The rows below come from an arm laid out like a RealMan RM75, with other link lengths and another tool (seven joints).
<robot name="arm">
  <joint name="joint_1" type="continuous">
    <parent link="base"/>
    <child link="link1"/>
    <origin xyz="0 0 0.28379"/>
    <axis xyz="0 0 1"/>
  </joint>
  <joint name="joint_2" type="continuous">
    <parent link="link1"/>
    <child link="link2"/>
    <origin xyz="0 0 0" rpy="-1.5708 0 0"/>
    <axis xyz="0 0 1"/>
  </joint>
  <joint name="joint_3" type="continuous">
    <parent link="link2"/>
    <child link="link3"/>
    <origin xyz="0 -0.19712 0" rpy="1.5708 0 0"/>
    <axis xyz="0 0 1"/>
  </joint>
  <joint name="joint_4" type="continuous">
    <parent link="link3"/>
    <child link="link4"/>
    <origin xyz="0 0 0" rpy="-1.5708 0 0"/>
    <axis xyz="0 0 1"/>
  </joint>
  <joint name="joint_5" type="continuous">
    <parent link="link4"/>
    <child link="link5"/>
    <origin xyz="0 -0.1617 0" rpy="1.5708 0 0"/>
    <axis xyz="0 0 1"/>
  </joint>
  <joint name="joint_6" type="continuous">
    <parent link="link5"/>
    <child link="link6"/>
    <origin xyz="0 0 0" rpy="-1.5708 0 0"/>
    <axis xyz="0 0 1"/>
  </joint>
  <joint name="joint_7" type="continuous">
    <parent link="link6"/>
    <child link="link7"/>
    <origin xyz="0 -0.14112 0" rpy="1.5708 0 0"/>
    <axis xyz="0 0 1"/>
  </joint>
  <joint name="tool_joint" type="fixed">
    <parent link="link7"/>
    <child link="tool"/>
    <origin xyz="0.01 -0.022 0.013" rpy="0 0.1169 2.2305"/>
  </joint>
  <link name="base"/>
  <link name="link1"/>
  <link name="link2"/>
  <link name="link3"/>
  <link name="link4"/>
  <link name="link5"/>
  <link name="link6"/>
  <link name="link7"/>
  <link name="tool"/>
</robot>
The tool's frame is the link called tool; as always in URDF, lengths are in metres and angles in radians. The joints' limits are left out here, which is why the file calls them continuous.
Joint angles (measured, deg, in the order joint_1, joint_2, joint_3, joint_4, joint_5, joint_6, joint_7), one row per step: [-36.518, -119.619, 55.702, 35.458, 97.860, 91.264, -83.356]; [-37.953, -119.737, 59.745, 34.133, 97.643, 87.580, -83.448]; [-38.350, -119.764, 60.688, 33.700, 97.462, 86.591, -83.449]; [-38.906, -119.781, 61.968, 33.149, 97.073, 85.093, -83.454]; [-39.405, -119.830, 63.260, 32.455, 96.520, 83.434, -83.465]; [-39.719, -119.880, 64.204, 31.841, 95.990, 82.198, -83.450]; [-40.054, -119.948, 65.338, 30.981, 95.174, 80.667, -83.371]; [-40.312, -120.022, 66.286, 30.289, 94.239, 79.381, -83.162]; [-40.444, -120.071, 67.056, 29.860, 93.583, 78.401, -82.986]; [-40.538, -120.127, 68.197, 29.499, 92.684, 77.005, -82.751]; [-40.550, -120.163, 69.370, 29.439, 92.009, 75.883, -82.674]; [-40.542, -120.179, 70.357, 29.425, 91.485, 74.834, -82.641]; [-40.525, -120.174, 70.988, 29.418, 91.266, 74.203, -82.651]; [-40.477, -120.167, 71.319, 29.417, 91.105, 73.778, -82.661]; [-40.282, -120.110, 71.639, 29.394, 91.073, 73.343, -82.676]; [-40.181, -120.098, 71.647, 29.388, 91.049, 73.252, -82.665]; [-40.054, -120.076, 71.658, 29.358, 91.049, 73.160, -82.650]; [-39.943, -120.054, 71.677, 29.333, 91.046, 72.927, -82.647]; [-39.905, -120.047, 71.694, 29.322, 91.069, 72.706, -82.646]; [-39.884, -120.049, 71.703, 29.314, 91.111, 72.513, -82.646]
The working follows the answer.
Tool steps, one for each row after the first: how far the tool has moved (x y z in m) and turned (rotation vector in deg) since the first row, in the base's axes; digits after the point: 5 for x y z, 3 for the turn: [0.00200, 0.00190, -0.01336, -1.033, 3.083, -0.300]; [0.00248, 0.00265, -0.01647, -1.172, 3.750, -0.280]; [0.00320, 0.00428, -0.02027, -1.143, 4.628, -0.187]; [0.00339, 0.00597, -0.02425, -1.050, 5.414, 0.184]; [0.00318, 0.00705, -0.02723, -0.983, 5.889, 0.608]; [0.00259, 0.00832, -0.03079, -0.858, 6.343, 1.275]; [0.00249, 0.00957, -0.03337, -0.582, 6.532, 1.795]; [0.00213, 0.01038, -0.03529, -0.345, 6.781, 2.135]; [0.00158, 0.01163, -0.03758, 0.112, 7.216, 2.512]; [0.00123, 0.01228, -0.03961, 0.399, 7.747, 2.646]; [0.00063, 0.01306, -0.04121, 0.720, 8.283, 2.818]; [-0.00004, 0.01335, -0.04232, 0.858, 8.720, 2.905]; [-0.00067, 0.01371, -0.04280, 1.012, 8.950, 3.056]; [-0.00258, 0.01379, -0.04321, 1.150, 9.334, 3.344]; [-0.00326, 0.01383, -0.04313, 1.220, 9.368, 3.492]; [-0.00424, 0.01378, -0.04308, 1.274, 9.437, 3.673]; [-0.00533, 0.01407, -0.04302, 1.426, 9.566, 3.914]; [-0.00596, 0.01443, -0.04303, 1.567, 9.698, 4.058]; [-0.00644, 0.01474, -0.04310, 1.684, 9.824, 4.167]
Tool pose at each row, in the base's axes (x y z in m, rotation vector in deg; rounded; the steps above come from the unrounded poses): [-0.11455, 0.29274, 0.04799, -86.008, 122.613, -24.087]; [-0.11254, 0.29464, 0.03463, -87.859, 125.331, -23.290]; [-0.11207, 0.29538, 0.03152, -88.299, 125.839, -22.986]; [-0.11135, 0.29701, 0.02772, -88.828, 126.428, -22.316]; [-0.11116, 0.29870, 0.02374, -89.560, 126.700, -21.531]; [-0.11137, 0.29979, 0.02076, -90.200, 126.688, -20.971]; [-0.11196, 0.30105, 0.01720, -91.044, 126.438, -20.270]; [-0.11206, 0.30230, 0.01462, -91.513, 126.099, -19.634]; [-0.11242, 0.30312, 0.01270, -91.851, 125.962, -19.064]; [-0.11297, 0.30437, 0.01041, -92.192, 125.906, -18.097]; [-0.11332, 0.30501, 0.00838, -92.432, 126.150, -17.341]; [-0.11392, 0.30579, 0.00678, -92.691, 126.357, -16.528]; [-0.11459, 0.30609, 0.00567, -92.919, 126.586, -16.023]; [-0.11521, 0.30645, 0.00519, -93.098, 126.603, -15.626]; [-0.11712, 0.30653, 0.00478, -93.504, 126.611, -15.086]; [-0.11781, 0.30657, 0.00486, -93.629, 126.496, -14.927]; [-0.11879, 0.30651, 0.00491, -93.814, 126.378, -14.750]; [-0.11988, 0.30680, 0.00497, -94.032, 126.238, -14.396]; [-0.12050, 0.30717, 0.00496, -94.160, 126.187, -14.087]; [-0.12099, 0.30748, 0.00489, -94.263, 126.166, -13.823]

